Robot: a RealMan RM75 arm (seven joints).
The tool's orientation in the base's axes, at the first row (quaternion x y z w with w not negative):
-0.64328, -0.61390, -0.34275, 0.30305
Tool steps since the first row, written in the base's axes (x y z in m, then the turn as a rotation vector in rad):
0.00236, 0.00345, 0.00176, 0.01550, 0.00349, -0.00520
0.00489, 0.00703, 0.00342, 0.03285, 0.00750, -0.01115
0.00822, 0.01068, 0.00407, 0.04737, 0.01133, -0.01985
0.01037, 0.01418, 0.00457, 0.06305, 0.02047, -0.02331
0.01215, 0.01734, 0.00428, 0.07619, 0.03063, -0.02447
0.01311, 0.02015, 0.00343, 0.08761, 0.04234, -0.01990
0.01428, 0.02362, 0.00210, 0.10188, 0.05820, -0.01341
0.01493, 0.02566, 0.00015, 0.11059, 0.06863, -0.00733
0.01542, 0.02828, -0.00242, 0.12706, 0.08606, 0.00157
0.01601, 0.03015, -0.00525, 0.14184, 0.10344, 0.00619
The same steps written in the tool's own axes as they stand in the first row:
0.00347, 0.00219, 0.00194, -0.00202, 0.01508, 0.00692
0.00693, 0.00454, 0.00405, -0.00433, 0.03196, 0.01483
0.00962, 0.00766, 0.00686, -0.00901, 0.04593, 0.02399
0.01209, 0.00960, 0.00955, -0.00632, 0.06089, 0.03449
0.01371, 0.01117, 0.01241, -0.00121, 0.07333, 0.04431
0.01467, 0.01192, 0.01525, 0.00946, 0.08413, 0.05193
0.01562, 0.01283, 0.01891, 0.02412, 0.09757, 0.06200
0.01523, 0.01329, 0.02174, 0.03524, 0.10580, 0.06752
0.01467, 0.01354, 0.02540, 0.05281, 0.12141, 0.07761
0.01346, 0.01392, 0.02860, 0.06685, 0.13521, 0.09003

